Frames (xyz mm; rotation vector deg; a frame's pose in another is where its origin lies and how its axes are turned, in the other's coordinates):
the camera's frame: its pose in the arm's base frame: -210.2 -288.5 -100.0 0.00 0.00 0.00
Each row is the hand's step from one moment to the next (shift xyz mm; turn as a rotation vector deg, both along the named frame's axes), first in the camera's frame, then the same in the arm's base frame.
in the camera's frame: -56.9 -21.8 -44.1 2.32 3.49 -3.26
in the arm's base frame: -56.9 -21.8 -44.1 2.32 3.49 -3.26
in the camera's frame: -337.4 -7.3 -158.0 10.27 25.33 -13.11
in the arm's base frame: -337.4 -7.3 -158.0 10.27 25.33 -13.11
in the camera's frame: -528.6 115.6 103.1 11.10 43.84 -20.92
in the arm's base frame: -528.6 115.6 103.1 11.10 43.84 -20.92
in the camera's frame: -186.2 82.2 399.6 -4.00 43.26 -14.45
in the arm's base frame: -186.2 82.2 399.6 -4.00 43.26 -14.45
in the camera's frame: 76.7 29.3 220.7 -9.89 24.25 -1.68
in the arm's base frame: 76.7 29.3 220.7 -9.89 24.25 -1.68
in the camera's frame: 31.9 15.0 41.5 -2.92 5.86 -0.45
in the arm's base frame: 31.9 15.0 41.5 -2.92 5.86 -0.45
